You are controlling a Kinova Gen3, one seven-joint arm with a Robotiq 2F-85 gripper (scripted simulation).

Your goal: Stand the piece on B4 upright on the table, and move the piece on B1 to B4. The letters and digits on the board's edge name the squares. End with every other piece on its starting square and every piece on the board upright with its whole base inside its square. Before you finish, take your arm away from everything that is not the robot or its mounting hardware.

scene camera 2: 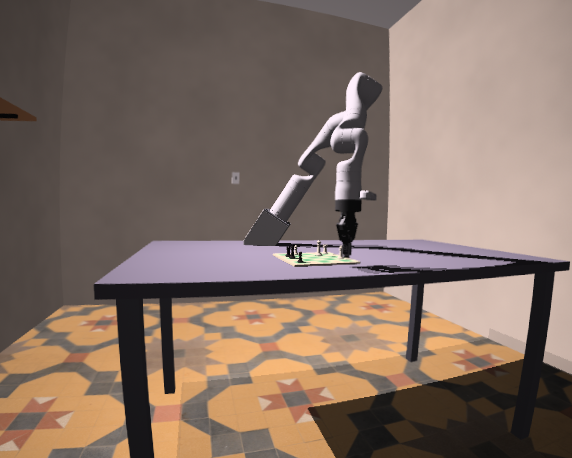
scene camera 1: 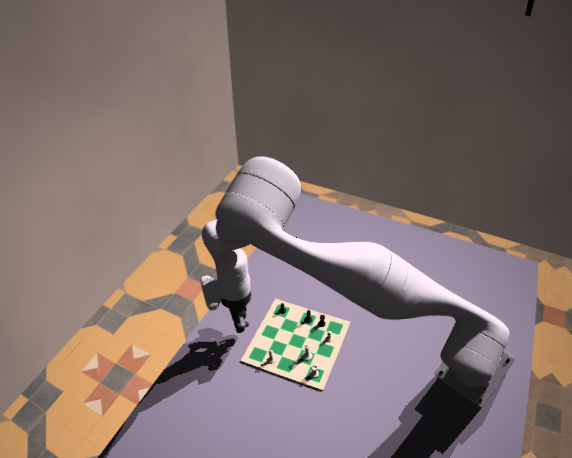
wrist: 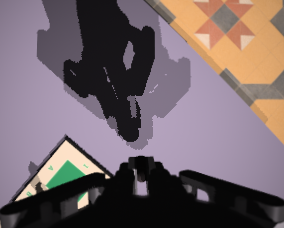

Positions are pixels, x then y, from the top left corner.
Scene:
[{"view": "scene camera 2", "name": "my gripper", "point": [346, 255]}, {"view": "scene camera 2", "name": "cream chessboard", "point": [309, 259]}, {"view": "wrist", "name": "my gripper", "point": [141, 167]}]

